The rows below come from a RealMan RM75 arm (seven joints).
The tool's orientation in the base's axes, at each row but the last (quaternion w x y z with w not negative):
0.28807, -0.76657, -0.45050, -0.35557
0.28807, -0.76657, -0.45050, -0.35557
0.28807, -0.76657, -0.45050, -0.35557
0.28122, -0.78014, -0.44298, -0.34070
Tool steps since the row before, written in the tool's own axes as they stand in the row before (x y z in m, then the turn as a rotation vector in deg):
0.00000, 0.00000, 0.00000, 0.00, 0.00, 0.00
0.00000, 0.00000, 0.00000, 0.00, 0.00, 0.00
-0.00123, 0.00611, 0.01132, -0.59, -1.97, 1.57
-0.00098, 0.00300, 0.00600, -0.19, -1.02, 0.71
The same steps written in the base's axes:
0.00000, 0.00000, 0.00000, 0.00, 0.00, 0.00
0.00000, 0.00000, 0.00000, 0.00, 0.00, 0.00
0.00828, 0.00541, -0.00831, -1.52, 1.75, -1.15
0.00398, 0.00261, -0.00483, -0.77, 0.89, -0.44

